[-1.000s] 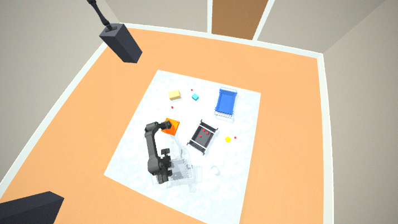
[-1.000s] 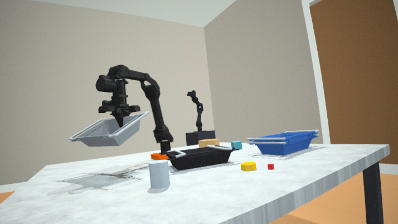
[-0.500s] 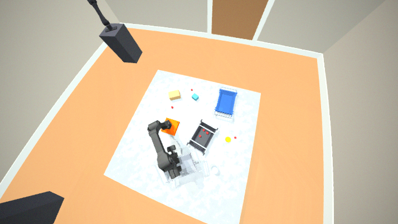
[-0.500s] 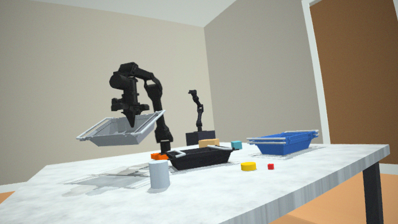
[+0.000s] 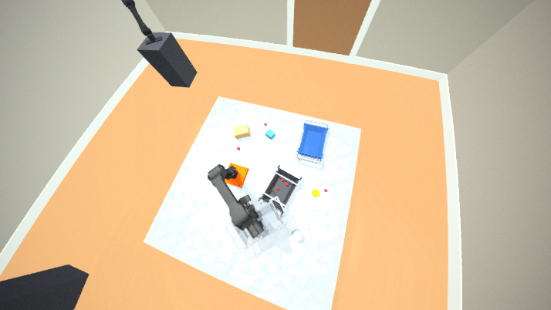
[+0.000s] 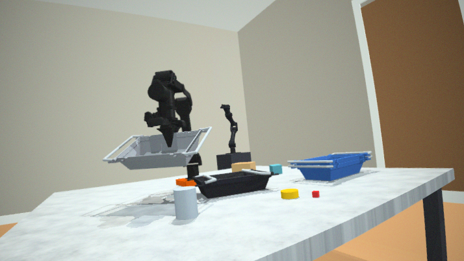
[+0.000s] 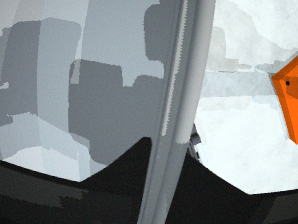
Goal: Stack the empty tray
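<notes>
Right now my gripper tip is 5 cm short of the grey tray and 6 cm to the left of it. The rest, counted from my gripper tip: cyan cube 4 cm behind, 58 cm to the left, 16 cm below; then grey cylinder 28 cm ahead, 9 cm to the right, 15 cm below; then yellow disc 36 cm ahead, 19 cm to the left, 17 cm below.
</notes>
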